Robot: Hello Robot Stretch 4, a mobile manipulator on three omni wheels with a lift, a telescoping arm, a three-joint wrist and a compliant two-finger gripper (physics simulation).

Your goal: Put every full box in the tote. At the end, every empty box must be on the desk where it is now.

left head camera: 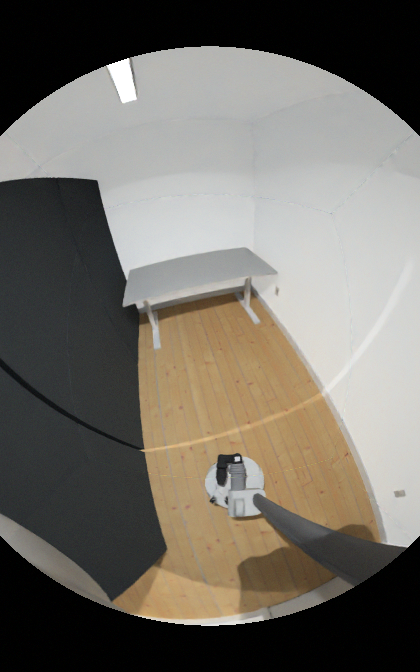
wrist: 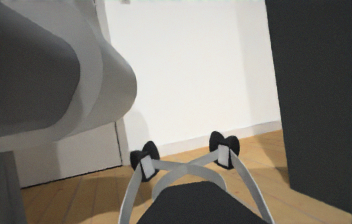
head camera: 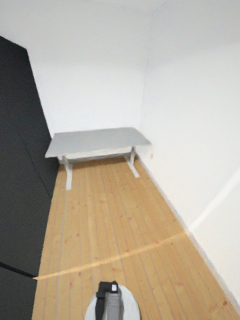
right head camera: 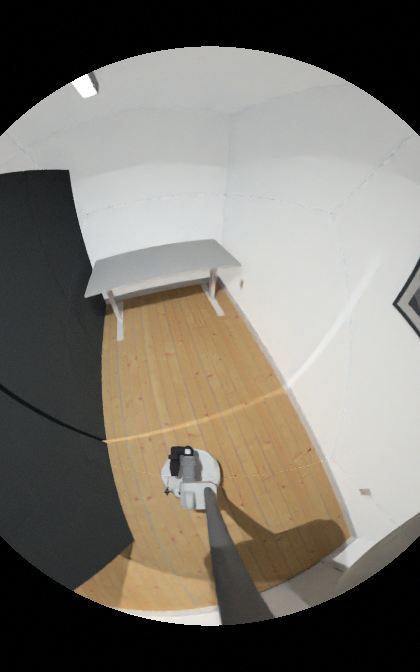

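A table with a grey top and white legs stands at the far end of the room, against the back wall. No box and no tote shows in any view, and I cannot tell whether this table is the desk of the task. My gripper is open, with its two black fingertips apart and wooden floor and white wall behind them. It is far from the table. In the head views the arm and wrist are drawn in above the round base, and the fingertips are not clearly seen.
A tall dark partition runs along the left in the head views. A white wall runs along the right. Wooden floor lies between them, up to the table.
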